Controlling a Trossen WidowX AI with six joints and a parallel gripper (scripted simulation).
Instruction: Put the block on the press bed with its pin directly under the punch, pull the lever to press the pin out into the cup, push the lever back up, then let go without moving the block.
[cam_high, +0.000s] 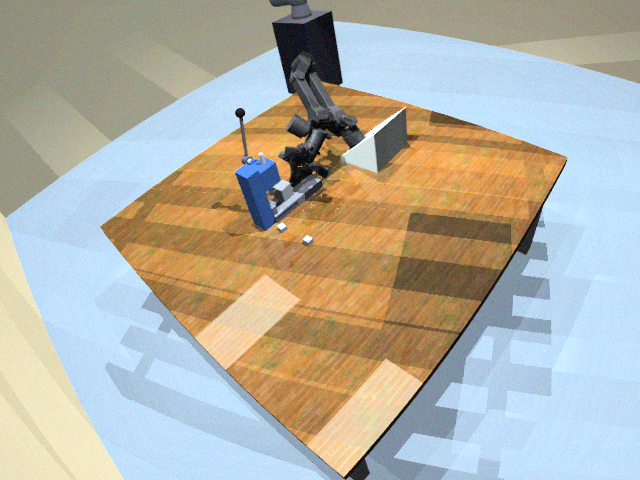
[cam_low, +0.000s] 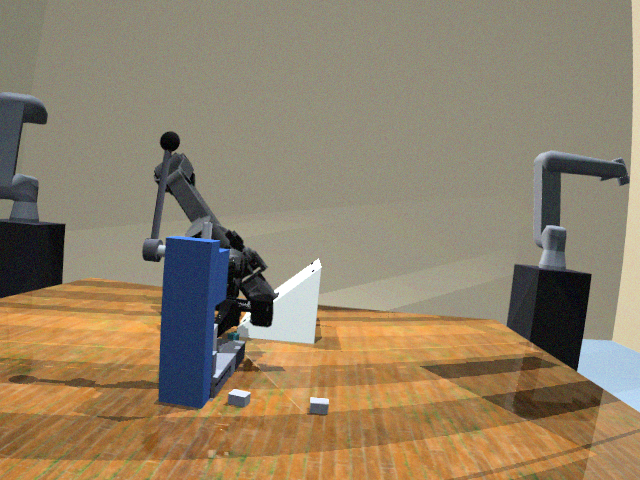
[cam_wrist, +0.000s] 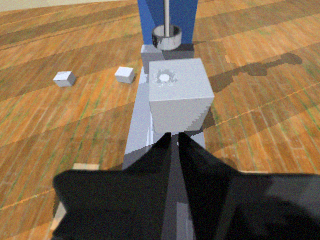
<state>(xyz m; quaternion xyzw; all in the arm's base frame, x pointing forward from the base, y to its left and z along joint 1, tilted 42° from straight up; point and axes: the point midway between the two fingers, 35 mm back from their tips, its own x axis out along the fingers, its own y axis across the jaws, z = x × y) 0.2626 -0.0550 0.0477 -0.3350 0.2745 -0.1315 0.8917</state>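
My gripper tip is now 80 mm short of the punch and 100 mm below it. The rest, counted from my gripper tip: teal cube 150 mm behind, 20 mm to the left, 30 mm below; lever 70 mm ahead, 60 mm to the right, 220 mm above.
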